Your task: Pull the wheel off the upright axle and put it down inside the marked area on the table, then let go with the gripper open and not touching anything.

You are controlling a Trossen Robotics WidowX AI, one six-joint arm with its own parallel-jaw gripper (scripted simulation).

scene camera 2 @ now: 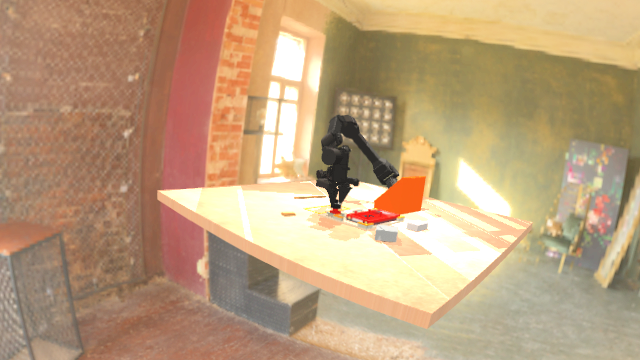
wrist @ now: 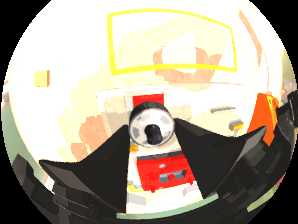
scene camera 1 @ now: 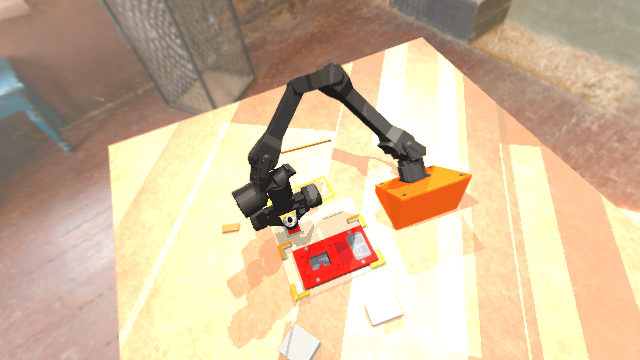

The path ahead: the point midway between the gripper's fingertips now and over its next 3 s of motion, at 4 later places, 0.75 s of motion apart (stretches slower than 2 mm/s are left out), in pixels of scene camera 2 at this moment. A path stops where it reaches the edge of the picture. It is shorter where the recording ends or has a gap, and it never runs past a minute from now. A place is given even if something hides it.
My gripper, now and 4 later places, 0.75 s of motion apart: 336, 205; 336, 204; 336, 200; 337, 198; 337, 192
